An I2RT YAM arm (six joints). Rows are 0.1 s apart.
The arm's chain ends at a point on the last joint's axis. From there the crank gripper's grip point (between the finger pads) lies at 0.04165 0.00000 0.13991 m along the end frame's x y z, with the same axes.
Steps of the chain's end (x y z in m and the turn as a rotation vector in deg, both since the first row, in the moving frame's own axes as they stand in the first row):
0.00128 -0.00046 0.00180 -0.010 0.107 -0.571
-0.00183 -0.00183 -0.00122 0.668 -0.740 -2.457
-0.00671 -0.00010 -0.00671 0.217 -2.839 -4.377
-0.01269 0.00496 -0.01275 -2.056 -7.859 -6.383
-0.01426 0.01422 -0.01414 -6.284 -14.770 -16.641
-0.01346 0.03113 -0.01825 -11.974 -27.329 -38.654
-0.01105 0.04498 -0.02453 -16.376 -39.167 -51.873
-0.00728 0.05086 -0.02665 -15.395 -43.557 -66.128
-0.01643 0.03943 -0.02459 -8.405 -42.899 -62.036
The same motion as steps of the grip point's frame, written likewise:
0.00154 -0.00085 0.00172 -0.010 0.107 -0.571
-0.00371 -0.00521 -0.00071 0.668 -0.740 -2.457
-0.01383 -0.00355 -0.00483 0.217 -2.839 -4.377
-0.03215 0.00651 -0.00839 -2.056 -7.859 -6.383
-0.05026 0.02313 -0.00845 -6.284 -14.770 -16.641
-0.07650 0.05527 -0.01579 -11.974 -27.329 -38.654
-0.09407 0.08898 -0.03154 -16.376 -39.167 -51.873
-0.09711 0.09900 -0.03744 -15.395 -43.557 -66.128
-0.11466 0.07230 -0.03401 -8.405 -42.899 -62.036

